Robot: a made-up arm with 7 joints. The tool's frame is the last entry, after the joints.
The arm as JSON. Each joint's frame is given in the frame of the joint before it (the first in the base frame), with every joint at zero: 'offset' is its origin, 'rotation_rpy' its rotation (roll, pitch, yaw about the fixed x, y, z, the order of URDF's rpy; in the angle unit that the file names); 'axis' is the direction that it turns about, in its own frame. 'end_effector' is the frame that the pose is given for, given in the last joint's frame.
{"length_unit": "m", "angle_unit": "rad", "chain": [
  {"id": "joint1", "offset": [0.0, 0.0, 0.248], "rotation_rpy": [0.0, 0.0, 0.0], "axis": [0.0, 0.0, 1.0]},
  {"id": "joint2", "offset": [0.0, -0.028, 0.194], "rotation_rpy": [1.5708, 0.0, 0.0], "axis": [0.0, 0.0, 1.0]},
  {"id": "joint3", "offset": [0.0, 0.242, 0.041], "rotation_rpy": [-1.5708, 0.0, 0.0], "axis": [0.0, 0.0, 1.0]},
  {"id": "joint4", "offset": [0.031, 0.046, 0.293], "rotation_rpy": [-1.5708, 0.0, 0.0], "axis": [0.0, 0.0, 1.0]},
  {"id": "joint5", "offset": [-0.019, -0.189, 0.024], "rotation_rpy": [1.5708, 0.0, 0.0], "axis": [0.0, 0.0, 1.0]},
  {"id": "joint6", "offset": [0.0, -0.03, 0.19], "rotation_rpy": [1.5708, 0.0, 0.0], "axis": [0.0, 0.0, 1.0]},
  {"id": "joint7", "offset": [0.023, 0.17, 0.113], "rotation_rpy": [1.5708, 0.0, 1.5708], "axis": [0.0, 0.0, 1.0]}
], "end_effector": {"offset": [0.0, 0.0, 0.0], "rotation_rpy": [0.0, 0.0, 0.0]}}
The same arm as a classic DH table. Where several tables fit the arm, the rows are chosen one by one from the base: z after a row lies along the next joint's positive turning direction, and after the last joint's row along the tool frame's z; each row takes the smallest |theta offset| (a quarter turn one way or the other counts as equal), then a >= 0, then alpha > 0; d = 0 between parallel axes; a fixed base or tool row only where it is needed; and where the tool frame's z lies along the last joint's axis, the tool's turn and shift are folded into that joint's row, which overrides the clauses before.
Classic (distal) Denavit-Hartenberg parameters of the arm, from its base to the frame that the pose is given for. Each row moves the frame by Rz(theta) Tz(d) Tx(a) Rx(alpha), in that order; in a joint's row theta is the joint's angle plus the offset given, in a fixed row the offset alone. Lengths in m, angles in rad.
joint1: theta_offset 0; d 0.442; a 0; alpha 1.5708
joint2: theta_offset 0; d 0.069; a 0; alpha -1.5708
joint3: theta_offset 0; d 0.535; a 0.031; alpha -1.5708
joint4: theta_offset 0; d 0.07; a -0.019; alpha 1.5708
joint5: theta_offset 0; d 0.379; a 0; alpha 1.5708
joint6: theta_offset 1.5708; d 0.143; a 0.17; alpha 1.5708
joint7: theta_offset 0; d 0.023; a 0; alpha 0

